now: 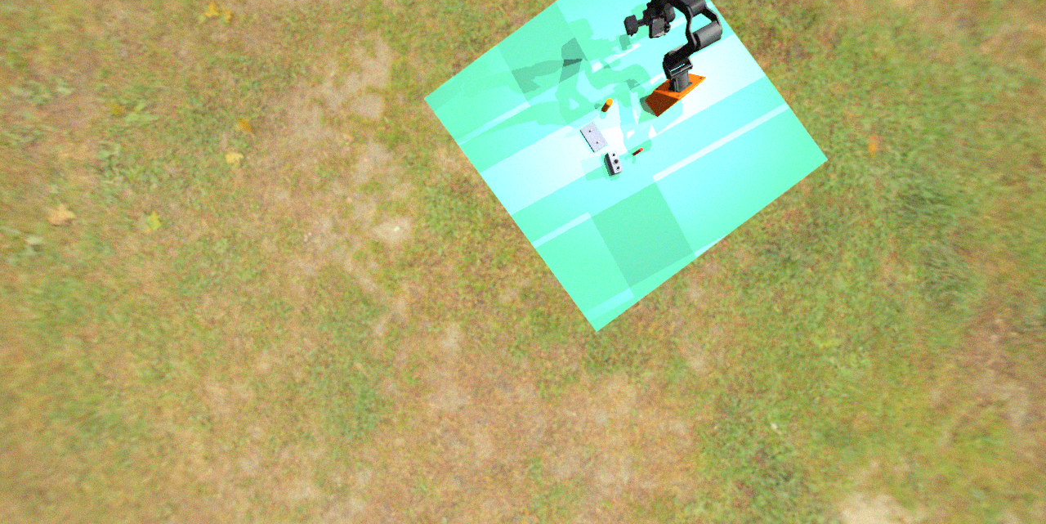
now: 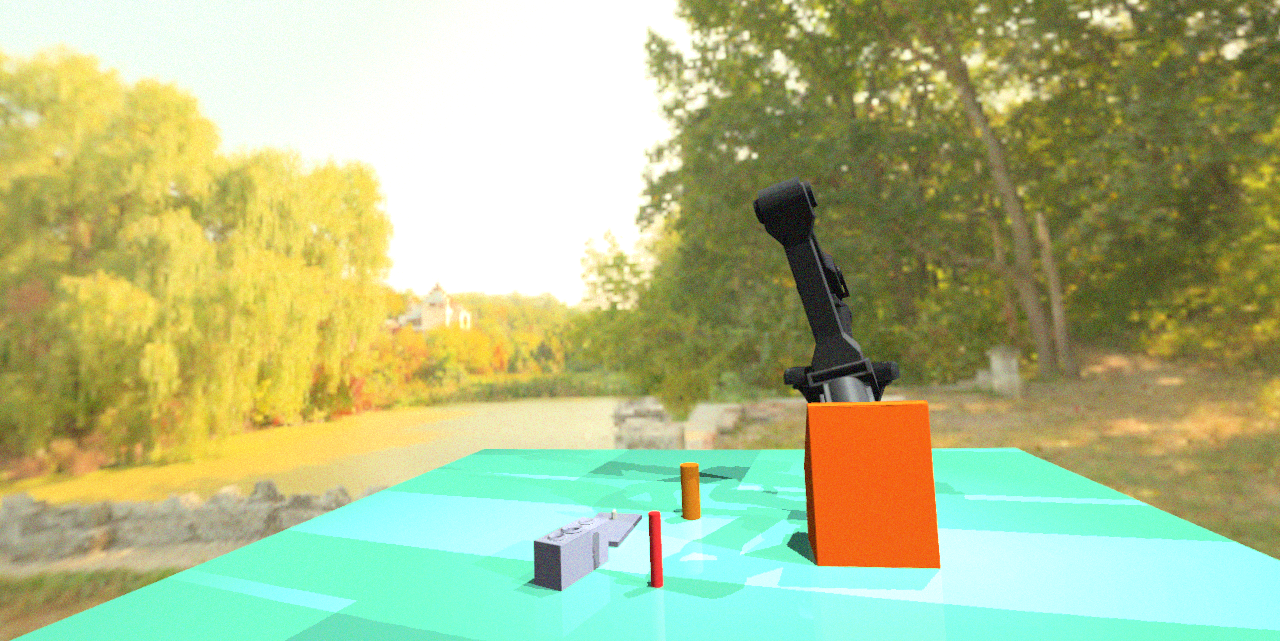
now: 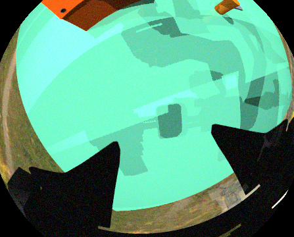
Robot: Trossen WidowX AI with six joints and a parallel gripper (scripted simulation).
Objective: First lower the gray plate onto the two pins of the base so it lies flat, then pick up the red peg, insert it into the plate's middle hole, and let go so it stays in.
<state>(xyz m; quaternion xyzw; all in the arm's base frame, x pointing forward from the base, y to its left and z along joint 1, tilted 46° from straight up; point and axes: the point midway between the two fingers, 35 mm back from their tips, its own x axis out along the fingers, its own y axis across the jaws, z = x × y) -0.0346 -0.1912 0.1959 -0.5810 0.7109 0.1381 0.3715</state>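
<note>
My gripper tip is 38 cm short of the gray plate, 36 cm to the right of it and 8 cm above it. From my gripper tip the other things lie so: flat gray base 38 cm ahead, 21 cm to the left, 11 cm below; orange cylinder 26 cm ahead, 14 cm to the left, 8 cm below; red peg 28 cm ahead, 38 cm to the left, 8 cm below.
</note>
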